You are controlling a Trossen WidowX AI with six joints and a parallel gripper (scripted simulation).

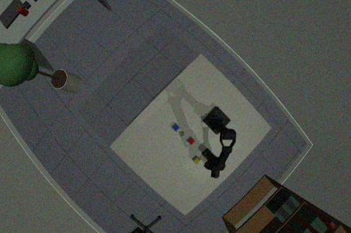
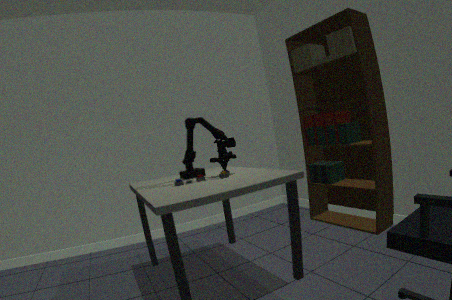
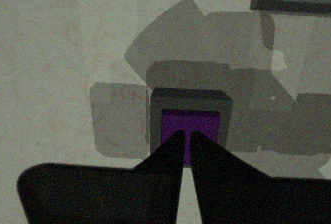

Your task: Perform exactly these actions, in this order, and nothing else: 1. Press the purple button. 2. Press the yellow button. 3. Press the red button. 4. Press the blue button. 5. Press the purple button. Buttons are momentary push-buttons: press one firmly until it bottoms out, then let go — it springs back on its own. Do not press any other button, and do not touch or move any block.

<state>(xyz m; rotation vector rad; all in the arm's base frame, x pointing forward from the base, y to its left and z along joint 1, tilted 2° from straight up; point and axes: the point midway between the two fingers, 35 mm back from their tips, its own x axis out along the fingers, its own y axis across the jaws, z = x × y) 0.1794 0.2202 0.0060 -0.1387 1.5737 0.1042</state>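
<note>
Right now my gripper tip is 10 mm above the purple button. The rest, counted from my gripper tip: red button (190 mm to the right, 50 mm ahead); small grey block (280 mm to the right, 70 mm ahead, 20 mm below); yellow button (100 mm ahead, 40 mm to the right).
</note>
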